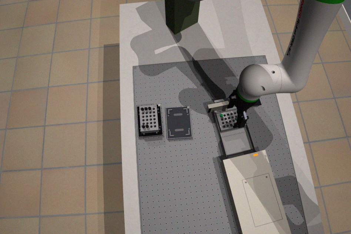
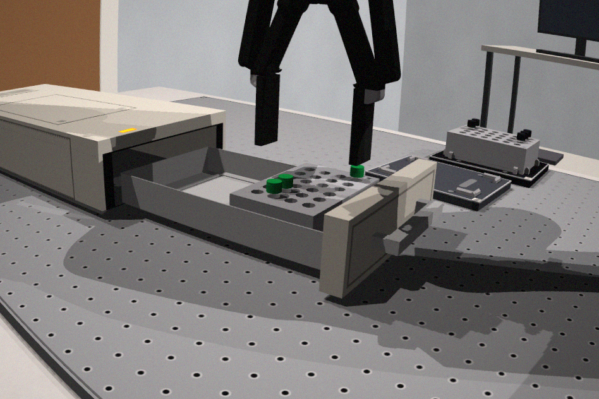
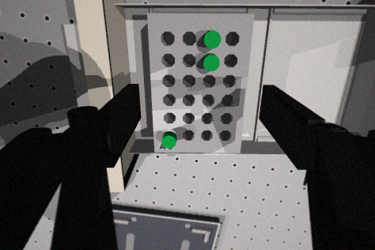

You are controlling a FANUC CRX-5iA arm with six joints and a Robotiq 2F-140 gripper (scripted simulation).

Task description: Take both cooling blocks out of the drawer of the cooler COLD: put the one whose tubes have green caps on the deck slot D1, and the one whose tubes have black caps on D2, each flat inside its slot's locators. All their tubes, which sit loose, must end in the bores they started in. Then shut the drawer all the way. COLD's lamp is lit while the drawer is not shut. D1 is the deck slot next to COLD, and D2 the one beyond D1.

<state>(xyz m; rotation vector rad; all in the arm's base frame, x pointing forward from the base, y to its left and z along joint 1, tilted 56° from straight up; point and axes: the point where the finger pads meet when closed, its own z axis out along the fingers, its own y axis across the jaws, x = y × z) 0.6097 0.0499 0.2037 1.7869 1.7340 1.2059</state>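
The drawer is 4 cm ahead of my hand, 1 cm to the left of it and 7 cm below it. Round my hand: slot D1: 25 cm to the right, 10 cm below; slot D2: 1 cm behind, 40 cm to the right, 10 cm below.
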